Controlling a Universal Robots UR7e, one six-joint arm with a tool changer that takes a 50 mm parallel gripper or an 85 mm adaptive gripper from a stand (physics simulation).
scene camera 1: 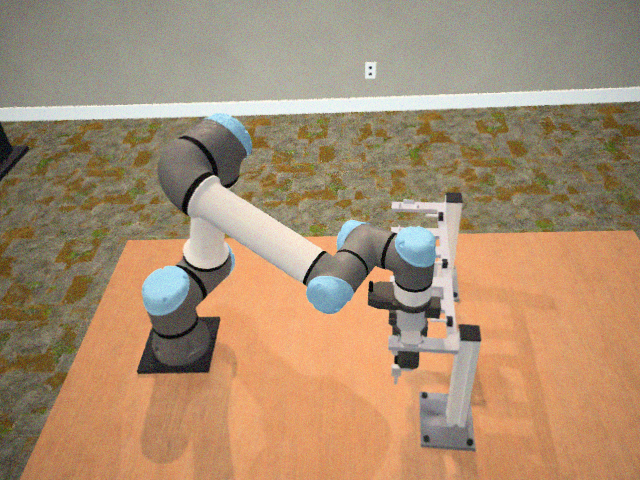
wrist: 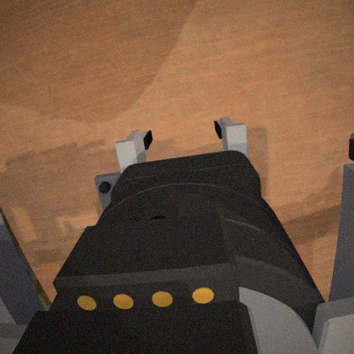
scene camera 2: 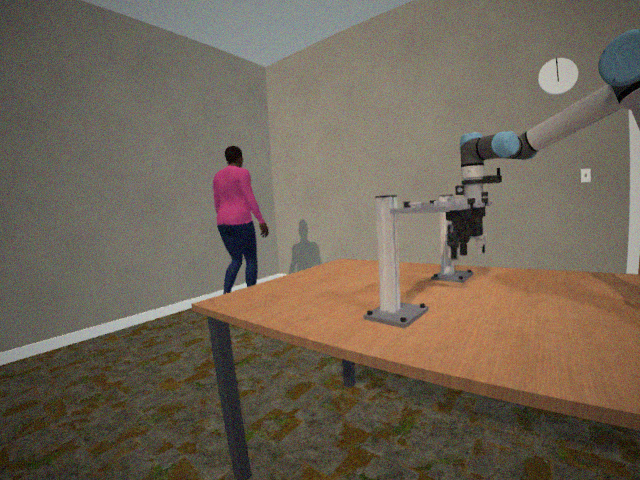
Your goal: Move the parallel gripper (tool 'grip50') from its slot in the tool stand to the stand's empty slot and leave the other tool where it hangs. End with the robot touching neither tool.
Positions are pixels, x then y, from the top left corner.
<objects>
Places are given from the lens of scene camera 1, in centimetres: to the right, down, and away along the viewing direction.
parallel gripper (scene camera 1: pixel 408 334): 18, 20, 119
</objects>
